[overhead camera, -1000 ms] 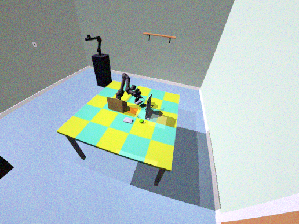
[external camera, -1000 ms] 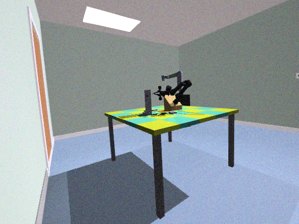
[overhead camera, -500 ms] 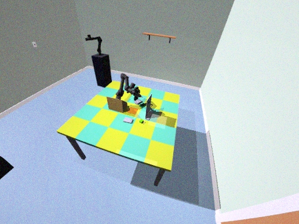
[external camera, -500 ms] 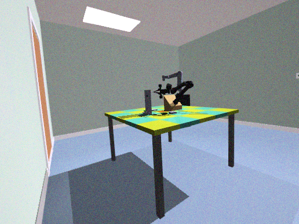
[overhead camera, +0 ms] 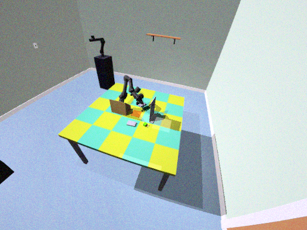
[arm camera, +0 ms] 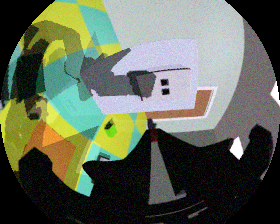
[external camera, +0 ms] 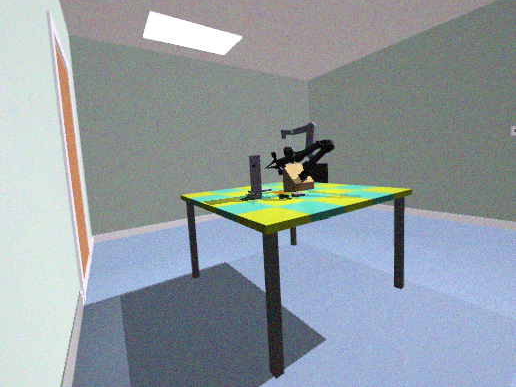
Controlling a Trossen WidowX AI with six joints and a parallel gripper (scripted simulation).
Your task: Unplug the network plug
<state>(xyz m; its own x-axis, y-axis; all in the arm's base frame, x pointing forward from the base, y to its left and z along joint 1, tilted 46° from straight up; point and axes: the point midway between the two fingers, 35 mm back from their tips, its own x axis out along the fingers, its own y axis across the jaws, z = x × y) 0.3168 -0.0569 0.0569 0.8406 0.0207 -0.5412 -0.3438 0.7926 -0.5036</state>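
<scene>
Now: gripper tip 100 mm past the orange square, 10 mm to the right of it and 210 mm above it. From my gripper tip the other things lie so: grey panel (120 mm ahead, 10 mm to the left, 70 mm below); red plug (10 mm ahead).
</scene>
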